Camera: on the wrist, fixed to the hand. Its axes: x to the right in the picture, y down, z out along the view.
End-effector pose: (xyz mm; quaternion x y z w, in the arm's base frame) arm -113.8 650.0 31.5 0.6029 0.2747 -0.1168 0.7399
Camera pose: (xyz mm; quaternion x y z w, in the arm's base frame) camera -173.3 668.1 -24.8 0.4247 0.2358 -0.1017 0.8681
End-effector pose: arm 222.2 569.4 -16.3 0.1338 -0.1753 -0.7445 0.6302
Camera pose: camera 177.3 591.1 -83.7 -0.0575 -0.0633 -0.7722 0.6296
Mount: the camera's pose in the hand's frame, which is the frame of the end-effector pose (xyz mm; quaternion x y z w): -15.2 -72.1 -40.0 -0.2087 -0.0757 0.0006 0.9750
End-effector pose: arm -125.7 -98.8 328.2 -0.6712 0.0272 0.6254 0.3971
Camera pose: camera -57.8 -79.2 373.4 -0.6899 -0.1337 0.6665 0.2488
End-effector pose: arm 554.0 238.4 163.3 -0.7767 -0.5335 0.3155 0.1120
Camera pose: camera 520.2 260.5 236.8 0.7571 0.5941 -0.2551 0.0935
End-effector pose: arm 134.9 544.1 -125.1 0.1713 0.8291 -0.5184 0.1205
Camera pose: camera 118.4 548.6 -43.0 0.1031 0.9074 -0.3453 0.2163
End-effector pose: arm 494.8 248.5 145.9 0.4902 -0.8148 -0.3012 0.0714
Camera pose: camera 573.5 220.1 140.5 0.4398 -0.7373 -0.5008 0.1104
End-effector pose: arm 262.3 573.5 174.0 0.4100 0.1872 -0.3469 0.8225
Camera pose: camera 198.7 581.5 120.0 0.2020 0.1924 -0.3297 0.9019
